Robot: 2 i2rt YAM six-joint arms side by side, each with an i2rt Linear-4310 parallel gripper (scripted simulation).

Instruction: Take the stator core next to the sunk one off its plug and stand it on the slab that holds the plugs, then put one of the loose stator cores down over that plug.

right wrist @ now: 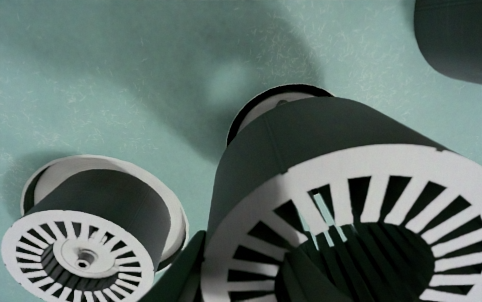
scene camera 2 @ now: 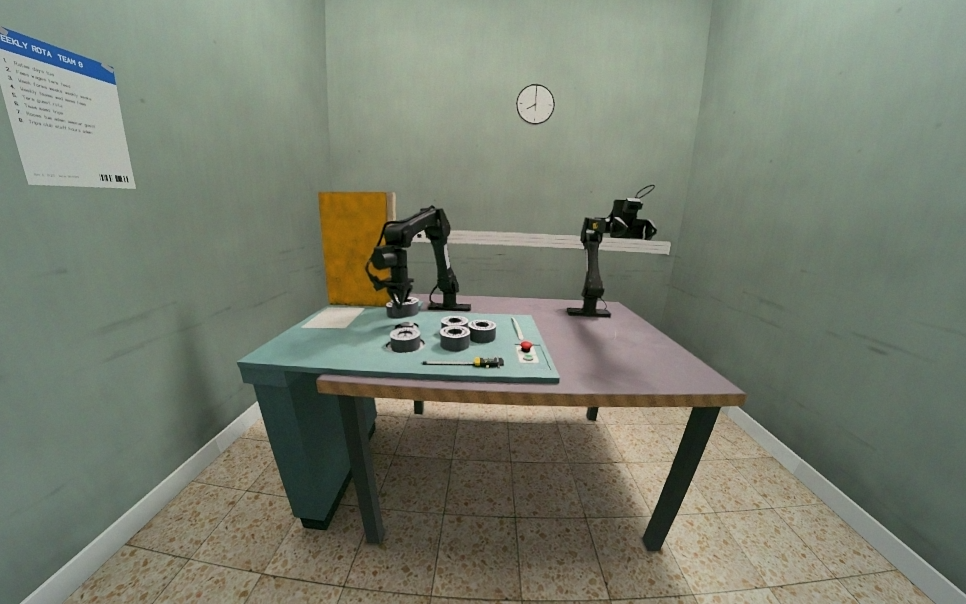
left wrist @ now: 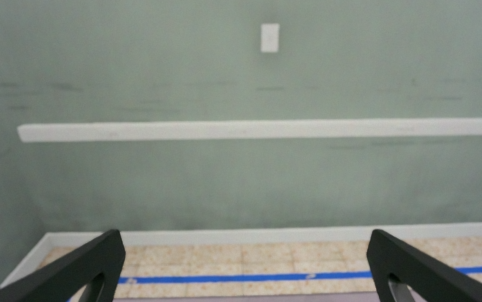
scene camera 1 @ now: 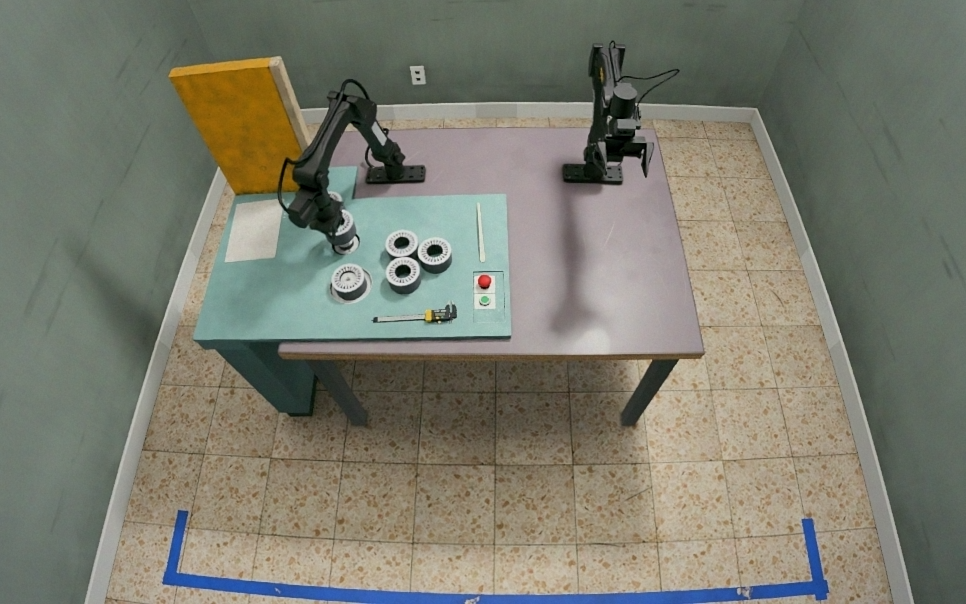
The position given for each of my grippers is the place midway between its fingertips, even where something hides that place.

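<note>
You'd find my right gripper (scene camera 2: 400, 308) (right wrist: 240, 241) (scene camera 1: 334, 235) in those views, and my left gripper (scene camera 1: 626, 174) (scene camera 2: 641, 230) (left wrist: 245, 242) in these. I can also see a stator core (scene camera 1: 359, 289), and there's a stator core (right wrist: 356, 156) as well.
</note>
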